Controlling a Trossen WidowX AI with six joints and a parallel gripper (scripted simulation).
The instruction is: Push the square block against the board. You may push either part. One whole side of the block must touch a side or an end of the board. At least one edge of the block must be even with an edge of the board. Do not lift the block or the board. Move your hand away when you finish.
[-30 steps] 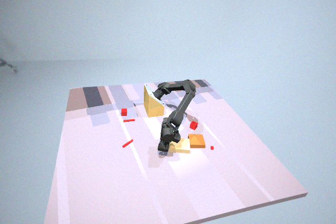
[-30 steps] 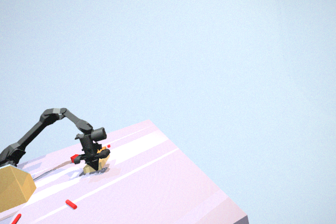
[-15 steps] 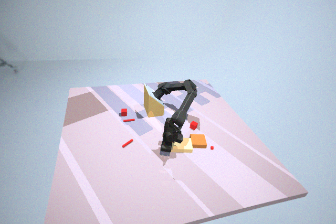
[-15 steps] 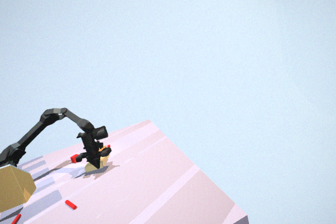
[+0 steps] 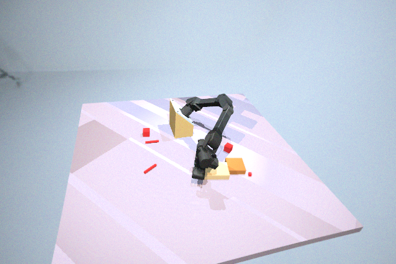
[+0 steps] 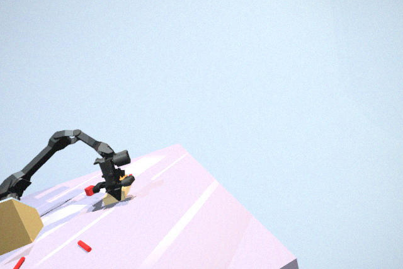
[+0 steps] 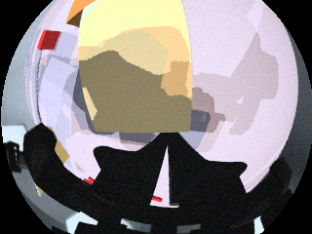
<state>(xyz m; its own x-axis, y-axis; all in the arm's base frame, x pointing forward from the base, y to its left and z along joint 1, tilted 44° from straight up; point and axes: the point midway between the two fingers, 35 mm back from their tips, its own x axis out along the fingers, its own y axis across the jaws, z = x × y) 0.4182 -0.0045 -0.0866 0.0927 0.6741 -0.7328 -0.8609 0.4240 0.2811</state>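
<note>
Right now the pale yellow board is 90 mm to the left of my gripper tip and 10 mm above it. The rest, counted from my gripper tip: orange square block 220 mm to the left, 10 mm above; tiny red cube 80 mm ahead, 270 mm to the left.
</note>
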